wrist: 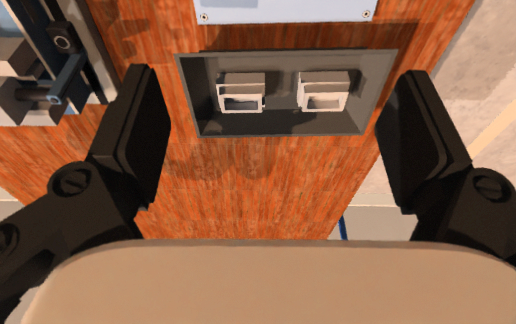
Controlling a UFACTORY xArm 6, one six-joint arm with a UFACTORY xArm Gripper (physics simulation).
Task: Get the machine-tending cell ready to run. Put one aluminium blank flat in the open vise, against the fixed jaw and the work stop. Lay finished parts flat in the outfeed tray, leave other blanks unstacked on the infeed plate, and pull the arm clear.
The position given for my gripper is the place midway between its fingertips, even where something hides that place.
I see my gripper (275, 97), a dark grey outfeed tray (368, 69) and a fixed jaw (41, 113).
